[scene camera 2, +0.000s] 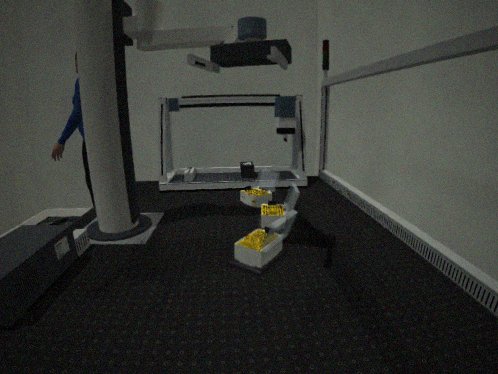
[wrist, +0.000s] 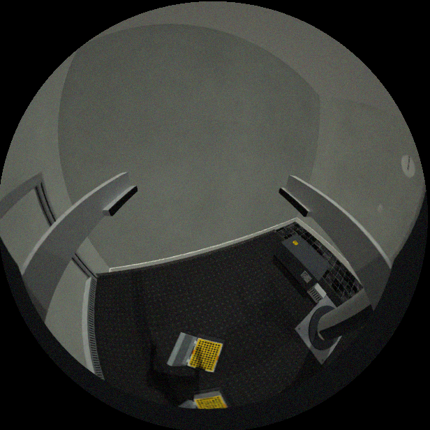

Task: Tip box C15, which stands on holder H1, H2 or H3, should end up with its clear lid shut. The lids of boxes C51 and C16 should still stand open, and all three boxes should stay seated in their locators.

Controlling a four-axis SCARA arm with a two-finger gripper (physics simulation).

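Frame: origin at the arm's base, x back, y right, z up, level; metres.
Seen in the pictures: gripper, fingertip midpoint: (scene camera 2: 229, 54); arm's base, link origin: (scene camera 2: 120, 229).
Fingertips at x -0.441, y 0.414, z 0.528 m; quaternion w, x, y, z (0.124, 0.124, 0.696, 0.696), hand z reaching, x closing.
Pixels of each thing's top centre, then the offset from my fingertips to it. "pt": a spot on its surface instead.
- middle box's lid, surface spot: (scene camera 2: 293, 197) pt dz -0.390, dx -0.205, dy -0.325 m
- far box's faint lid, top centre: (scene camera 2: 267, 169) dz -0.362, dx -0.160, dy -0.661 m
- dark cabinet, surface spot: (scene camera 2: 37, 255) pt dz -0.411, dx +0.476, dy -0.002 m
Three white tip boxes with yellow racks stand in a row in scene camera 2: a near box (scene camera 2: 251, 257), a middle box (scene camera 2: 272, 219) and a far box (scene camera 2: 255, 200). The near box's clear lid (scene camera 2: 289, 223), the middle box's lid (scene camera 2: 293, 197) and the far box's faint lid (scene camera 2: 268, 176) stand open. The labels cannot be read, so which box is C15 cannot be told. In the wrist view one box (wrist: 206, 355) has its lid (wrist: 182, 349) open; another box (wrist: 211, 401) is partly cut off. My gripper (scene camera 2: 248, 67) (wrist: 209, 177) is open and empty, high above the boxes.
The arm's thick column (scene camera 2: 102, 125) (wrist: 345, 320) stands to one side of the boxes. A dark cabinet (scene camera 2: 37, 255) (wrist: 305, 257) lies beyond it. A gantry frame (scene camera 2: 232, 187) stands at the back. A wall with a rail (scene camera 2: 410, 59) runs along the right in scene camera 2.
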